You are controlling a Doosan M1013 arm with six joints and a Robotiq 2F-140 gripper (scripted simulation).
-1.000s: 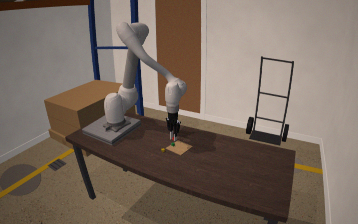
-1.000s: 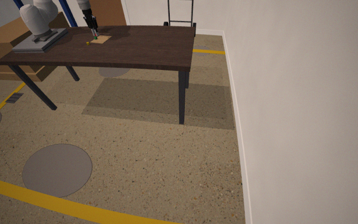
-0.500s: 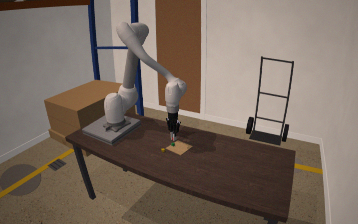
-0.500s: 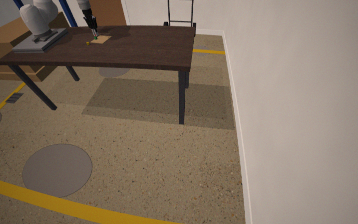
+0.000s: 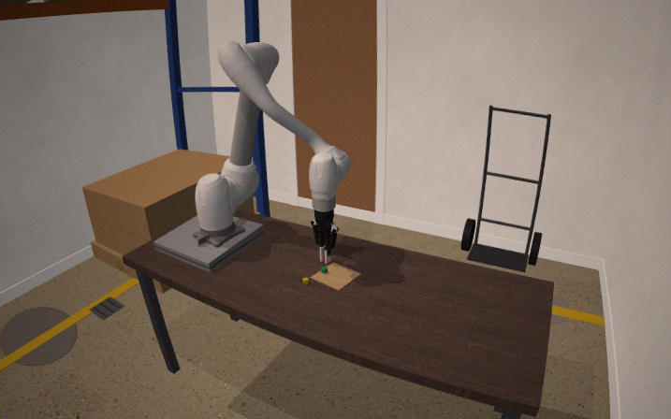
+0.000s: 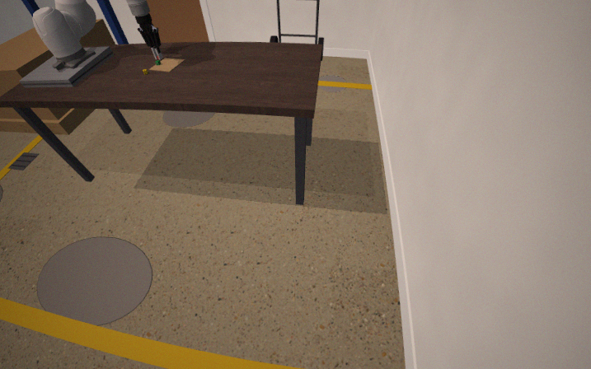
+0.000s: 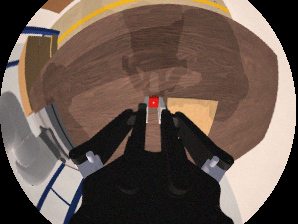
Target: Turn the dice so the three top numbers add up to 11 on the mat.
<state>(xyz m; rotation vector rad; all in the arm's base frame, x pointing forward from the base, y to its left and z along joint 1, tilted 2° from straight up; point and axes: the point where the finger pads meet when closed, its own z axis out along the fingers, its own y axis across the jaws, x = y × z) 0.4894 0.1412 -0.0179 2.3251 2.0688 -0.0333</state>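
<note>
My hand is 4 cm short of the green die, 7 cm to the left of it and 2 cm above it. From my hand the other things lie so: red die: 3 cm below; then tan mat: 10 cm ahead, 7 cm to the right, 3 cm below; then yellow die: 3 cm ahead, 17 cm to the right, 3 cm below.
</note>
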